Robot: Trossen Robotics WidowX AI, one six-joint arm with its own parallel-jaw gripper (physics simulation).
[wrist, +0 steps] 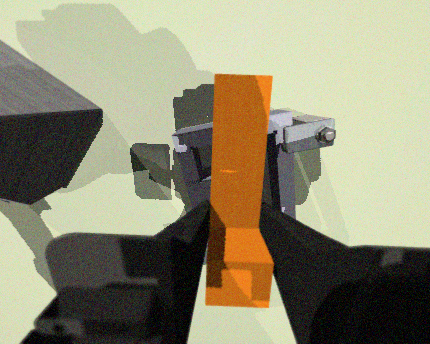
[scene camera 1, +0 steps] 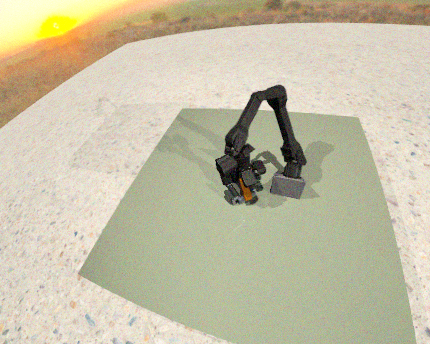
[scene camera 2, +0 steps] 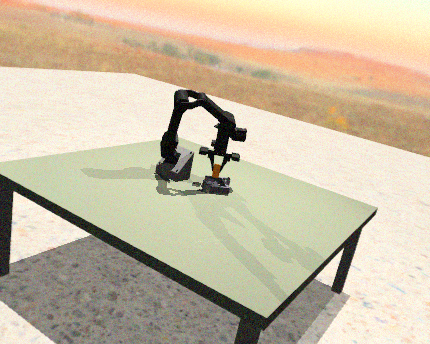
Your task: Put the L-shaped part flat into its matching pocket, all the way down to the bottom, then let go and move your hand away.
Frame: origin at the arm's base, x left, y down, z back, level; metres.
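Seen in the pictures: gripper, fingertip midpoint: [wrist: 233, 207] [scene camera 2: 216, 172]; arm's base, link origin: [scene camera 1: 291, 177] [scene camera 2: 172, 158].
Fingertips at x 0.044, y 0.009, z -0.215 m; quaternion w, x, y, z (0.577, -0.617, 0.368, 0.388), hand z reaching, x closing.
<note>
Offsets run from my fingertips to a thing's top centre. "*": to the spot under its first point. Level surfaces: height alone.
The orange L-shaped part [scene camera 1: 245, 190] [scene camera 2: 216, 171] [wrist: 239, 150] is between my fingers, its long bar pointing away in the wrist view and a shorter block at the near end. My gripper [scene camera 2: 216, 167] [wrist: 233, 207] is shut on it. The grey frame with the pocket {dx -0.013, dy +0.026, dz -0.021 m} [scene camera 2: 217, 187] [wrist: 286, 185] is on the table below the part. In the wrist view the bar crosses over the frame's far rim and hides much of the pocket. In scene camera 2 the part stands upright-looking at the frame's top; whether they touch cannot be told.
The arm's grey base [scene camera 1: 287, 186] [scene camera 2: 175, 167] [wrist: 40, 145] stands close beside the frame. A light grey bracket with a bolt {* dx +0.061, dy +0.033, dz -0.030 m} [wrist: 307, 136] sticks out at the frame's far right corner in the wrist view. The green table top {dy +0.074 m} [scene camera 1: 260, 270] [scene camera 2: 125, 215] carries arm shadows.
</note>
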